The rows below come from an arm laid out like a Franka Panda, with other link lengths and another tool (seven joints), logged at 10 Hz.
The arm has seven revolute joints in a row. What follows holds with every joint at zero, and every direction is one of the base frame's. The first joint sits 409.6 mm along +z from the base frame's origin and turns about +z. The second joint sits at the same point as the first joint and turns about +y. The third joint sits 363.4 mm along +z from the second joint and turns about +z. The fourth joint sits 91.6 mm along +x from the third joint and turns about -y. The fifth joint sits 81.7 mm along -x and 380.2 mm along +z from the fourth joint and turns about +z. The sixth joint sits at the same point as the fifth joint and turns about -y. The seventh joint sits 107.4 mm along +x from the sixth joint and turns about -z. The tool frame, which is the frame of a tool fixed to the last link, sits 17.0 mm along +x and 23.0 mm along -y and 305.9 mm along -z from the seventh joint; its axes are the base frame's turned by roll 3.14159, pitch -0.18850 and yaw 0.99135 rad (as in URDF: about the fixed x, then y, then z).
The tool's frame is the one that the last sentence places.
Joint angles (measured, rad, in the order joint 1, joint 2, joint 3, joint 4, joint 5, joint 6, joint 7), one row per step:
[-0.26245, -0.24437, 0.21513, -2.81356, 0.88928, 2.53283, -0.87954]
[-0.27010, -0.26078, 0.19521, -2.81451, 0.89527, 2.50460, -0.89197]
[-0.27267, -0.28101, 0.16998, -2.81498, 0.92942, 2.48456, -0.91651]
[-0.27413, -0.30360, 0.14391, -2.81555, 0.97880, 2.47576, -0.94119]
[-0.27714, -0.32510, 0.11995, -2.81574, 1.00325, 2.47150, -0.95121]
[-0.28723, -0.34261, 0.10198, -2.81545, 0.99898, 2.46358, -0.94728]
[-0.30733, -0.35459, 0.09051, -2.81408, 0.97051, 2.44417, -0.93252]
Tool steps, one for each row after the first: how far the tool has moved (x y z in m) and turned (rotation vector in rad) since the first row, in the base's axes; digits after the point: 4 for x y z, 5 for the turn. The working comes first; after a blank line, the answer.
Tool pose at each row, in the base's axes (x y z in m, rotation vector in rad; the steps are taken from these numbers as rounded here):
[0.4194, 0.0154, 0.2059, -2.32445, -1.36335, -0.70598]
[0.4177, 0.0122, 0.2111, -2.31578, -1.34080, -0.72576]
[0.4206, 0.0085, 0.2200, -2.31152, -1.30401, -0.77712]
[0.4268, 0.0024, 0.2314, -2.31765, -1.25400, -0.84825]
[0.4316, -0.0061, 0.2419, -2.32896, -1.21699, -0.90210]
[0.4331, -0.0155, 0.2494, -2.34107, -1.19373, -0.92843]
[0.4303, -0.0243, 0.2530, -2.34968, -1.17831, -0.92616]

[-0.0017, -0.0032, 0.0052, 0.02140, -0.00461, -0.00975]
[0.0012, -0.0069, 0.0141, 0.05131, -0.02765, -0.03465]
[0.0074, -0.0130, 0.0255, 0.08162, -0.06301, -0.07550]
[0.0122, -0.0215, 0.0360, 0.09771, -0.09183, -0.10971]
[0.0137, -0.0309, 0.0435, 0.10269, -0.10565, -0.13237]
[0.0109, -0.0397, 0.0471, 0.10363, -0.10086, -0.14398]

